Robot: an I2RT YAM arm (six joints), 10 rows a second.
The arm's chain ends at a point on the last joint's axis. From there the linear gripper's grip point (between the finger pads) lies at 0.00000 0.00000 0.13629 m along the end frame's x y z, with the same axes.
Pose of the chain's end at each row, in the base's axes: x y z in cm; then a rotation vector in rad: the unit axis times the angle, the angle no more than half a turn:
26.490 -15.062 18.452 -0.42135 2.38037 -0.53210
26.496 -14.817 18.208 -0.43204 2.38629 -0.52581
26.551 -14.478 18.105 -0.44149 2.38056 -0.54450
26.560 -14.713 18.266 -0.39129 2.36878 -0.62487
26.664 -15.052 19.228 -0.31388 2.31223 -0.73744
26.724 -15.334 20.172 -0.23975 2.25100 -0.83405
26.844 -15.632 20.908 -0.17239 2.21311 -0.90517
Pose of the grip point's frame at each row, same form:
35.482 -18.660 8.863 -0.42135 2.38037 -0.53210
35.433 -18.333 8.538 -0.43204 2.38629 -0.52581
35.519 -18.126 8.512 -0.44149 2.38056 -0.54450
35.515 -19.259 9.053 -0.39129 2.36878 -0.62487
35.836 -20.796 10.944 -0.31388 2.31223 -0.73744
36.013 -22.107 12.852 -0.23975 2.25100 -0.83405
36.010 -23.213 14.256 -0.17239 2.21311 -0.90517

